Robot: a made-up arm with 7 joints.
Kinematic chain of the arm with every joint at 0, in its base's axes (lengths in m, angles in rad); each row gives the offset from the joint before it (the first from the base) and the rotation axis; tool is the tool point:
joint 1: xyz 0 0 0 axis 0 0.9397 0.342
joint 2: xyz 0 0 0 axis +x
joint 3: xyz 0 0 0 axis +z
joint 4: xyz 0.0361 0 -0.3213 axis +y
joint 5: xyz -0.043 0 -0.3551 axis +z
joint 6: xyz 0 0 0 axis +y
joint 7: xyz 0 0 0 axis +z
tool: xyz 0 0 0
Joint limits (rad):
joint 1: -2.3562..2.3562
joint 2: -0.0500..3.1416
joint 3: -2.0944..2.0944
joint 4: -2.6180..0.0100
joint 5: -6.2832..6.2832
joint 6: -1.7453..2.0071
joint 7: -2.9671..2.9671
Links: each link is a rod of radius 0.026 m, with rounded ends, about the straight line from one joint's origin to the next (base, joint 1, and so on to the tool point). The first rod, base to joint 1, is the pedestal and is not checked.
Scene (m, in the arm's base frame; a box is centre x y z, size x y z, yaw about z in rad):
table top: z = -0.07
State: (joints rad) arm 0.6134 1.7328 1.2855 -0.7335 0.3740 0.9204 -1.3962
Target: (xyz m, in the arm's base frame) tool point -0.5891 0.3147 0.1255
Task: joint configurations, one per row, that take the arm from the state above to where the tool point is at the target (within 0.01 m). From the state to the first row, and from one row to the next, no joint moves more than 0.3 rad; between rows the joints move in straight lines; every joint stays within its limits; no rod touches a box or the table.
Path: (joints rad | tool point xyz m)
1: 0.8602 1.5067 1.2950 -0.5757 0.3740 0.9204 -1.3962 | -0.0320 0.6564 0.1356
2: 1.1070 1.2807 1.3046 -0.4179 0.3740 0.9204 -1.3962 | -0.2397 0.6316 0.0582
3: 1.3538 1.0546 1.3141 -0.2600 0.3740 0.9204 -1.3962 | -0.4449 0.5122 0.0583
4: 1.6006 0.8285 1.3237 -0.1022 0.3740 0.9204 -1.3962 | -0.5891 0.3147 0.1255

